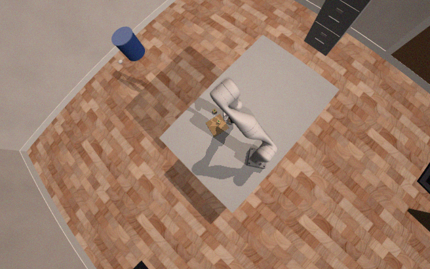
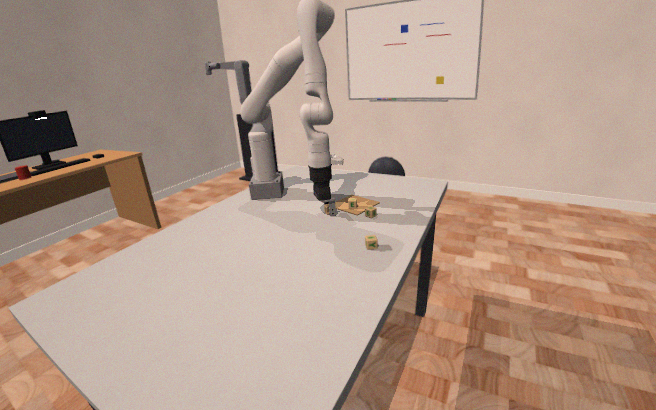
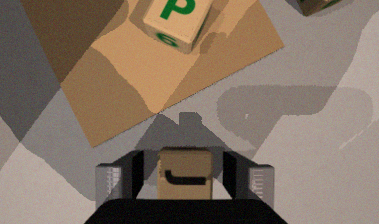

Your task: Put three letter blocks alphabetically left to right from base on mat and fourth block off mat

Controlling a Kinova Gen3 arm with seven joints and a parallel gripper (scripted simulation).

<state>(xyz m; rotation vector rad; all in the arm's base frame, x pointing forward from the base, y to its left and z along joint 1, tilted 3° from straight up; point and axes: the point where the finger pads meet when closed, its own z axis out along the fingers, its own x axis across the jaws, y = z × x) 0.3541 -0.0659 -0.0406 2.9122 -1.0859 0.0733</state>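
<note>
Right now my hand is 10 cm to the right of the tan mat, 5 cm short of it and 2 cm above it. The rest, counted from my hand: X block 15 cm ahead, 3 cm to the left.
</note>
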